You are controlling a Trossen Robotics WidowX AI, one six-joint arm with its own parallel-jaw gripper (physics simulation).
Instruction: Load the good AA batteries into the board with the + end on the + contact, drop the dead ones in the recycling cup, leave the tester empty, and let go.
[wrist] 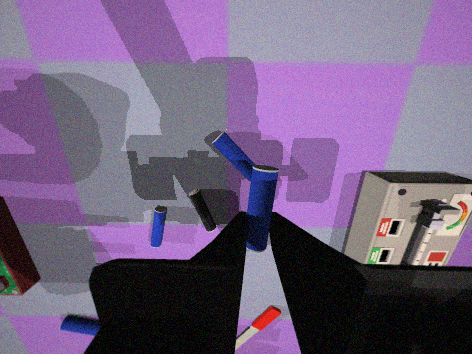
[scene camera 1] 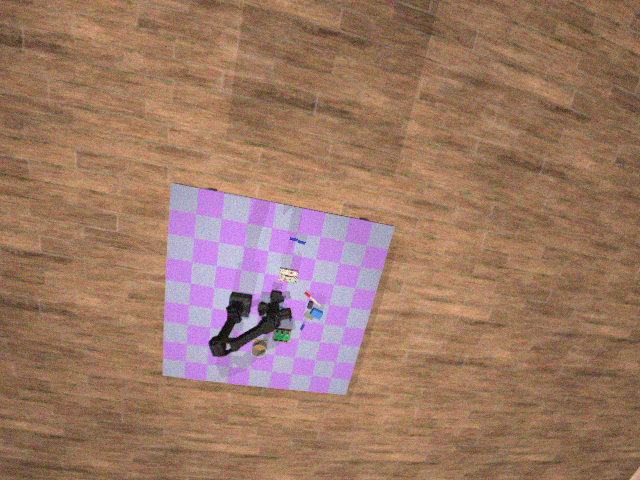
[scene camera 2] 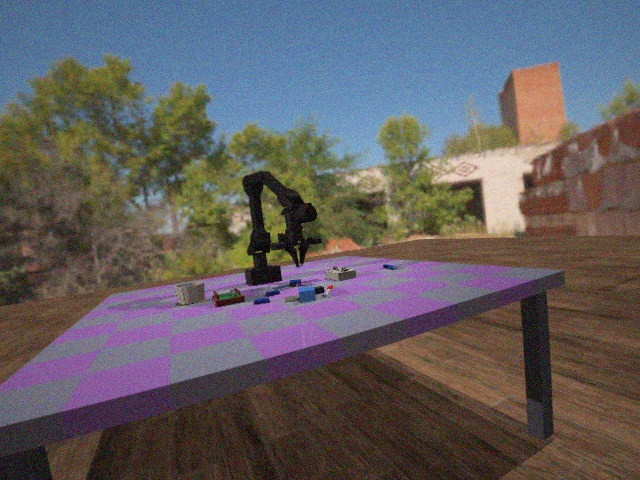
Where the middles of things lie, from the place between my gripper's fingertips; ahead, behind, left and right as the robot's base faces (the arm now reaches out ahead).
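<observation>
Grey battery tester (wrist: 402, 218): 50 mm ahead of my hand, 140 mm to the left of it, 40 mm below it.
</observation>
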